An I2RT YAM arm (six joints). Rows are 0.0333 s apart.
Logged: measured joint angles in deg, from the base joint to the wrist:
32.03, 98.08, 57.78, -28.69, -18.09, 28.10
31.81, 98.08, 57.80, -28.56, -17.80, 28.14
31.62, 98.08, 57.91, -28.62, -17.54, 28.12
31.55, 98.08, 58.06, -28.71, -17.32, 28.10
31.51, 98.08, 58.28, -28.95, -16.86, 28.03
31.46, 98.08, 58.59, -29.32, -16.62, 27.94
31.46, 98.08, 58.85, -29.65, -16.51, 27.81
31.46, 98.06, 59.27, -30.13, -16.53, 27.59
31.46, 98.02, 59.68, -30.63, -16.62, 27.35
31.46, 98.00, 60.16, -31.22, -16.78, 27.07
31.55, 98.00, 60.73, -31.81, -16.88, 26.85
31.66, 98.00, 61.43, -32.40, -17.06, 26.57
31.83, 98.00, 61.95, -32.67, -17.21, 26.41
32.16, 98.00, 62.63, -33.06, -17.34, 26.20
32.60, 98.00, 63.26, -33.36, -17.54, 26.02
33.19, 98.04, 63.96, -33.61, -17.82, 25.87
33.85, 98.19, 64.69, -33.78, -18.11, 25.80
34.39, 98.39, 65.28, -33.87, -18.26, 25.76
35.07, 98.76, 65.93, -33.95, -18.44, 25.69
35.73, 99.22, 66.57, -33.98, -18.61, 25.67
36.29, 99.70, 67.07, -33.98, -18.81, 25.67
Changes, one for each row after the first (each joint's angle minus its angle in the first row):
-0.22, 0.00, 0.02, 0.13, 0.29, 0.04
-0.41, 0.00, 0.13, 0.07, 0.55, 0.02
-0.48, 0.00, 0.28, -0.02, 0.77, 0.00
-0.52, 0.00, 0.50, -0.26, 1.23, -0.07
-0.57, 0.00, 0.81, -0.63, 1.47, -0.16
-0.57, 0.00, 1.07, -0.96, 1.58, -0.29
-0.57, -0.02, 1.49, -1.44, 1.56, -0.51
-0.57, -0.06, 1.90, -1.94, 1.47, -0.75
-0.57, -0.08, 2.38, -2.53, 1.31, -1.03
-0.48, -0.08, 2.95, -3.12, 1.21, -1.25
-0.37, -0.08, 3.65, -3.71, 1.03, -1.53
-0.20, -0.08, 4.17, -3.98, 0.88, -1.69
0.13, -0.08, 4.85, -4.37, 0.75, -1.90
0.57, -0.08, 5.48, -4.67, 0.55, -2.08
1.16, -0.04, 6.18, -4.92, 0.27, -2.23
1.82, 0.11, 6.91, -5.09, -0.02, -2.30
2.36, 0.31, 7.50, -5.18, -0.17, -2.34
3.04, 0.68, 8.15, -5.26, -0.35, -2.41
3.70, 1.14, 8.79, -5.29, -0.52, -2.43
4.26, 1.62, 9.29, -5.29, -0.72, -2.43

